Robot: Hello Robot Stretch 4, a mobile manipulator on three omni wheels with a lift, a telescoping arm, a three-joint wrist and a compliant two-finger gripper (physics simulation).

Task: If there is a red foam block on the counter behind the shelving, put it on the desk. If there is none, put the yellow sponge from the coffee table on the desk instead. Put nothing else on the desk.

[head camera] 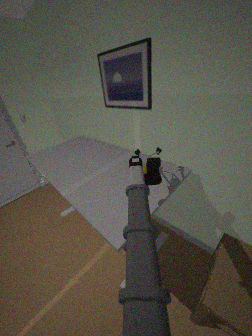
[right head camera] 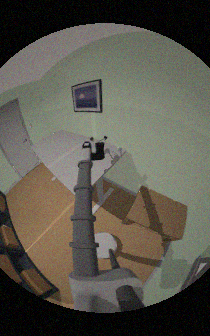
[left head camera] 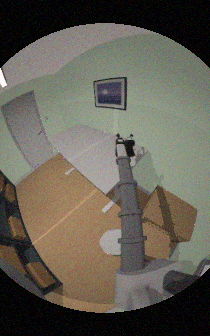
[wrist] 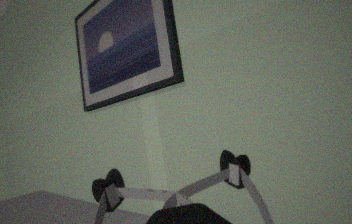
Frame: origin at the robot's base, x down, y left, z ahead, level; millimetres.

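Seen in the pictures: gripper, fingertip midpoint: (head camera: 147,149) (right head camera: 98,136) (left head camera: 123,133) (wrist: 172,172); robot's base, link origin: (right head camera: 102,244) (left head camera: 113,241).
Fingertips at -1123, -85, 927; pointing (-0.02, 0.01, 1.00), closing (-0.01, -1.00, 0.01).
Pixels of each thing's top centre, then the offset from my fingertips to it, as dx, dy, dz. "*": a spot on its surface instead. Level surfaces: height alone.
- grey desk, surface height: dx +201
- yellow sponge, top centre: (head camera: 148,164) +101, +1, -14
- brown box-like piece, surface spot: (right head camera: 162,210) (left head camera: 175,211) * +701, -775, -651
My gripper (head camera: 148,151) (left head camera: 125,136) (right head camera: 98,138) (wrist: 172,172) is open, its two fingertips wide apart with green wall showing between them in the wrist view. It hangs above the right part of the grey desk (head camera: 90,170) (left head camera: 87,150) (right head camera: 60,150) (wrist: 45,206), near the wall. A sliver of the yellow sponge (head camera: 145,168) shows in the head camera view beside the dark gripper body, which hides the rest of it. The sponge does not show in the wrist view. No red foam block shows in these views.
A framed picture (head camera: 125,77) (left head camera: 110,93) (right head camera: 87,96) (wrist: 122,47) hangs on the wall behind the desk. A brown box-like piece (left head camera: 175,210) (right head camera: 162,210) stands right of the desk. Dark shelving (left head camera: 53,285) (right head camera: 49,291) with brown boxes is at lower left. A door (left head camera: 27,127) (right head camera: 17,135) is at left.
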